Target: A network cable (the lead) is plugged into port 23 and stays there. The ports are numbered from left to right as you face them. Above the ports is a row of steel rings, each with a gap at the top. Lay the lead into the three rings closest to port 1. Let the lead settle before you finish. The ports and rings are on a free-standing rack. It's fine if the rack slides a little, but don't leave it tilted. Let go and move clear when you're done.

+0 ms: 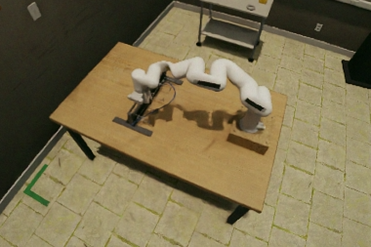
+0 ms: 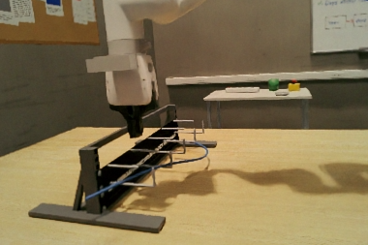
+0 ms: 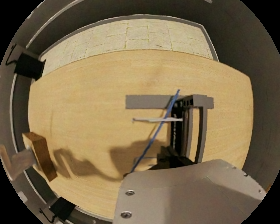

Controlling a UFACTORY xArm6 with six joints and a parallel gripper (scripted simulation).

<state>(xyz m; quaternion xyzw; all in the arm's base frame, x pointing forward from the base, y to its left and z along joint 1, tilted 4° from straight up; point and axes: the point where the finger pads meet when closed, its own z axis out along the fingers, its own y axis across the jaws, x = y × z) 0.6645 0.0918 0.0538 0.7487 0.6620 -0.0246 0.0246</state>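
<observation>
My gripper is now 4 cm short of the dark free-standing rack, 16 cm to the left of it and 10 cm above it.
</observation>
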